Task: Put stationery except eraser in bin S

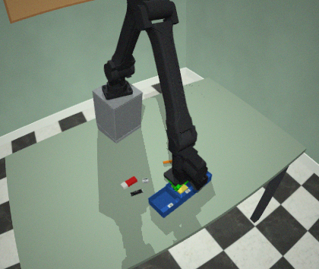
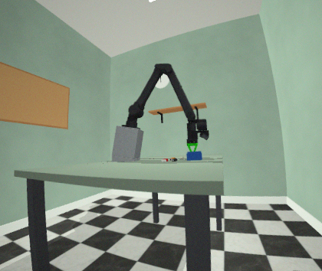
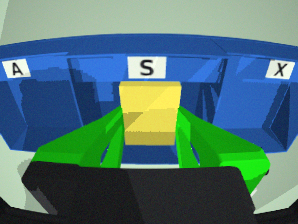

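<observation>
My hand is 10 mm short of the blue bin row and 10 mm above it. From my hand the other things lie so: orange pen-like item (150 mm behind, 30 mm below, 20 mm to the left); yellow pad (right at my hand); white domino (110 mm behind, 80 mm to the left, 30 mm below).
</observation>
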